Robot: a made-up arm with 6 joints. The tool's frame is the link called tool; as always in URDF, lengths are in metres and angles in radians. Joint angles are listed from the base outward.
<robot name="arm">
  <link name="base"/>
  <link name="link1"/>
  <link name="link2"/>
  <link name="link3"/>
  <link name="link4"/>
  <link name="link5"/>
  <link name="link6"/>
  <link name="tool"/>
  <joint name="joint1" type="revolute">
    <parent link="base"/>
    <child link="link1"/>
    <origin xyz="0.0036 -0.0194 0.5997" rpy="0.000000 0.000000 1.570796"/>
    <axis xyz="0 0 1"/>
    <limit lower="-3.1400" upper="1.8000"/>
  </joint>
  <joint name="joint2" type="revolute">
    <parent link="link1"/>
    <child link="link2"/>
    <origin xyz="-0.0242 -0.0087 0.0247" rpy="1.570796 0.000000 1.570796"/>
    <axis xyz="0 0 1"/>
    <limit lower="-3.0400" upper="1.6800"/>
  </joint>
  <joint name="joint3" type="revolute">
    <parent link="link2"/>
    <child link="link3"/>
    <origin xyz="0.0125 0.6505 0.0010" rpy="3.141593 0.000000 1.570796"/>
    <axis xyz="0 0 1"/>
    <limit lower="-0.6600" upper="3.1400"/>
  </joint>
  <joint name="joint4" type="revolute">
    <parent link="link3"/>
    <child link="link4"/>
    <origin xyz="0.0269 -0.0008 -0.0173" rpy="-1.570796 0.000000 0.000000"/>
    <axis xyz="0 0 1"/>
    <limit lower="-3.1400" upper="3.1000"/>
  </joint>
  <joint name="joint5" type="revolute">
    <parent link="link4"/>
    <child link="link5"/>
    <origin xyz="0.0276 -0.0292 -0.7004" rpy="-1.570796 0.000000 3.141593"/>
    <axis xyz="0 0 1"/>
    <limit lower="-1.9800" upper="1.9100"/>
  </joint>
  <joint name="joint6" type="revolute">
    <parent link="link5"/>
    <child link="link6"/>
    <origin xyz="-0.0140 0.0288 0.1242" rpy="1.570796 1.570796 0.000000"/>
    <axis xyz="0 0 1"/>
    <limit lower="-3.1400" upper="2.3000"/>
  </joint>
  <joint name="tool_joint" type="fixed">
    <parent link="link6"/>
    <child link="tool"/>
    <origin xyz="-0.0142 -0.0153 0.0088" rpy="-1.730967 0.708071 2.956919"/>
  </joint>
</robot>
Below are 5 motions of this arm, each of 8 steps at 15 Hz.
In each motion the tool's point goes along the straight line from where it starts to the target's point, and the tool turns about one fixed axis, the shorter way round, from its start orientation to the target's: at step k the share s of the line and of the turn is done. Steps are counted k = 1, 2, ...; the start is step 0. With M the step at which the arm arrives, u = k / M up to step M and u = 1 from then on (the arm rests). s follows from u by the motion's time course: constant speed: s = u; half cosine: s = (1 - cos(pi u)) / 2; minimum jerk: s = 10 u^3 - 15 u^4 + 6 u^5.
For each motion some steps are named. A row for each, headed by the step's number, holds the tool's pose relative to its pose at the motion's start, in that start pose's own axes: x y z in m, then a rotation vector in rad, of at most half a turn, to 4 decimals.
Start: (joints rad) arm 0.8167 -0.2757 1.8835 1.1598 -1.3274 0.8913
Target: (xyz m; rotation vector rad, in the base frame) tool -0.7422 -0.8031 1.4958 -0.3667 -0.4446 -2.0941
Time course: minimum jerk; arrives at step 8
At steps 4, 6, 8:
4: 0.0410 -0.1659 -0.1427 -0.0973 -0.0867 -0.3142
6: 0.0735 -0.2974 -0.2559 -0.1744 -0.1554 -0.5634
8: 0.0820 -0.3317 -0.2855 -0.1946 -0.1733 -0.6285

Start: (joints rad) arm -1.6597 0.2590 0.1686 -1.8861 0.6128 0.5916
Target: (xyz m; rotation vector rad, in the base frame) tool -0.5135 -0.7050 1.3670 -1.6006 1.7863 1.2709
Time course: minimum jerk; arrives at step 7
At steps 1, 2, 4, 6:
1: -0.0035 0.0031 0.0119 0.0238 0.0082 0.0022
2: -0.0218 0.0194 0.0738 0.1480 0.0510 0.0136
4: -0.0952 0.0847 0.3223 0.6465 0.2228 0.0593
6: -0.1470 0.1308 0.4981 0.9989 0.3442 0.0916

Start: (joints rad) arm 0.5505 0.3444 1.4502 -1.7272 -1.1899 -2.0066
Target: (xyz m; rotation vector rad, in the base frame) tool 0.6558 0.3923 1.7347 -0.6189 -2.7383 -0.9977
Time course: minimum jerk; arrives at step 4
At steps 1, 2, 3, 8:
1: -0.0080 0.0011 0.0122 0.0104 0.0237 0.0255
2: -0.0386 0.0054 0.0591 0.0504 0.1143 0.1232
3: -0.0691 0.0097 0.1059 0.0904 0.2050 0.2209
8: -0.0771 0.0108 0.1182 0.1009 0.2287 0.2464

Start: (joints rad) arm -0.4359 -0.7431 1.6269 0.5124 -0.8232 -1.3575
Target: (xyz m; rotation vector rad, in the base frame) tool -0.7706 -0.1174 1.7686 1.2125 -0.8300 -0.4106
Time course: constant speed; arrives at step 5
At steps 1, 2, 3, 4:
1: 0.1068 -0.0057 -0.0011 -0.0532 0.0448 -0.0464
2: 0.2135 -0.0114 -0.0023 -0.1065 0.0897 -0.0927
3: 0.3203 -0.0170 -0.0034 -0.1597 0.1345 -0.1391
4: 0.4271 -0.0227 -0.0046 -0.2130 0.1794 -0.1854

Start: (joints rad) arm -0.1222 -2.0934 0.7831 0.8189 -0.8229 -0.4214
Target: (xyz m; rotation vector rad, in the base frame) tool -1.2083 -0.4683 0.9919 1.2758 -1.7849 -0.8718
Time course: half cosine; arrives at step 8
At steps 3, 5, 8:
3: 0.1660 0.1396 -0.1474 0.0019 0.0159 0.0233
5: 0.3718 0.3127 -0.3302 0.0044 0.0355 0.0521
8: 0.5378 0.4523 -0.4777 0.0063 0.0514 0.0754

